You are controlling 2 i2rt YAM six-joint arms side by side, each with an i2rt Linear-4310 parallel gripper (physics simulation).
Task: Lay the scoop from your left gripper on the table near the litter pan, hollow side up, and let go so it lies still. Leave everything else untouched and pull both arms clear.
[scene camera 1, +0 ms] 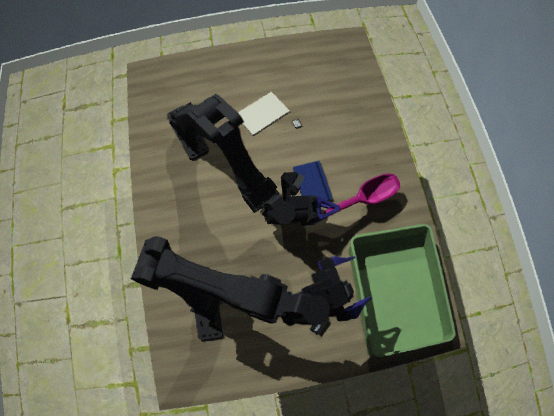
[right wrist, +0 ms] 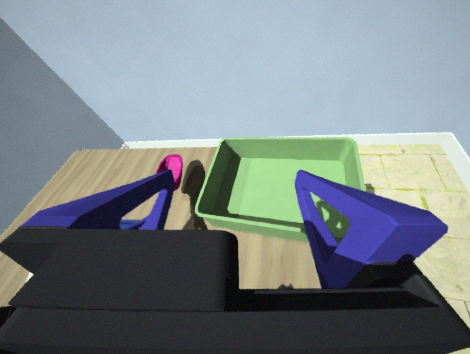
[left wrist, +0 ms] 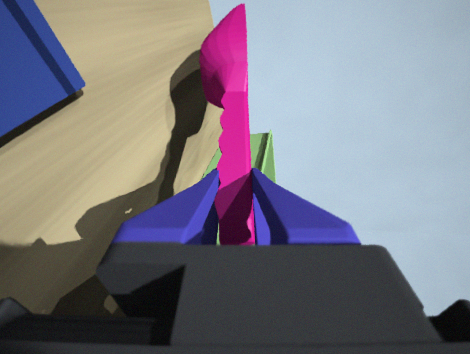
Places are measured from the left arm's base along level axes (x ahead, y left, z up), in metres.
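Where they show: left gripper, fingertip midpoint: [scene camera 1: 338,208] [left wrist: 235,176]; right gripper, fingertip midpoint: [scene camera 1: 362,277] [right wrist: 234,176]; left arm's base, link origin: [scene camera 1: 187,132]; right arm's base, link origin: [scene camera 1: 206,304].
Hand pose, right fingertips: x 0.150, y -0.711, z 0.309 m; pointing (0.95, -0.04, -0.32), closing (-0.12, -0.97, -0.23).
Each offset is from my right fingertips to the top centre of the thing. Level surfaces: height alone.
The magenta scoop @[0.203 m down, 0.191 m ahead, 0.226 m left] [scene camera 1: 382,190] [left wrist: 235,125] [right wrist: 174,167] is held above the table @[0.309 m down] [scene camera 1: 280,60], its shadow apart from it. Its hollow faces the overhead camera; the left wrist view shows it edge-on. My left gripper [scene camera 1: 332,208] [left wrist: 235,176] is shut on its handle. The bowl points away from the fingers, beyond the upper edge of the green litter pan @[0.225 m down, 0.146 m ahead, 0.062 m right] [scene camera 1: 442,282] [left wrist: 262,150] [right wrist: 287,140] in scene camera 1. My right gripper [scene camera 1: 362,278] [right wrist: 234,176] is open and empty, its fingertips near the pan's left rim in scene camera 1. Their exact height over the rim is unclear.
A flat blue object @[0.298 m down, 0.106 m ahead, 0.355 m left] [scene camera 1: 312,180] [left wrist: 30,60] lies beside the left gripper. A white rectangular sheet @[0.304 m down, 0.096 m ahead, 0.653 m left] [scene camera 1: 264,113] and a small pale tile @[0.307 m down, 0.174 m ahead, 0.562 m left] [scene camera 1: 297,123] lie farther up in scene camera 1. The table's right edge runs close to the scoop bowl and pan.
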